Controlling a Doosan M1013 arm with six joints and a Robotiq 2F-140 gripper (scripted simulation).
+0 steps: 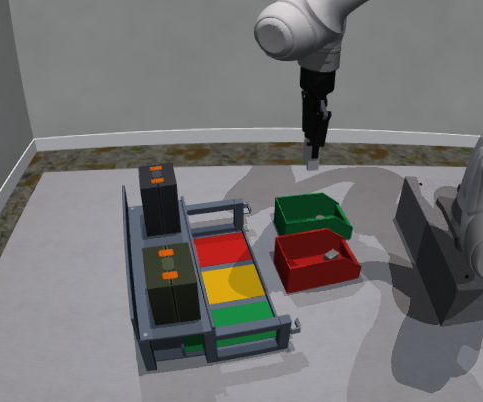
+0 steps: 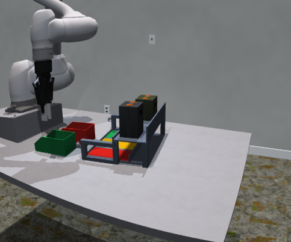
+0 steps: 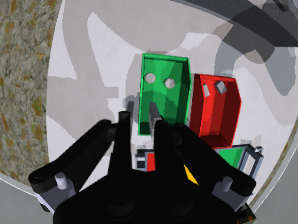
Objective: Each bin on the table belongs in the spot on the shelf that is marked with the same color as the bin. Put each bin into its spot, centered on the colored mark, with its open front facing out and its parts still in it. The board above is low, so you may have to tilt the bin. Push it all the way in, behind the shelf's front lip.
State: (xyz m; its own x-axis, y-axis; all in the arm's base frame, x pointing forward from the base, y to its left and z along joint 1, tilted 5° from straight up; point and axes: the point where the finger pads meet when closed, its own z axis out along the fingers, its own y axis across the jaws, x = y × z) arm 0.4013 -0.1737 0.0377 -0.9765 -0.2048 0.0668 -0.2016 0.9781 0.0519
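The green bin is 10 mm behind my hand, 50 mm to the left of it and 150 mm below it. From my hand the other things lie so: red bin: 10 mm behind, 190 mm to the left, 150 mm below.
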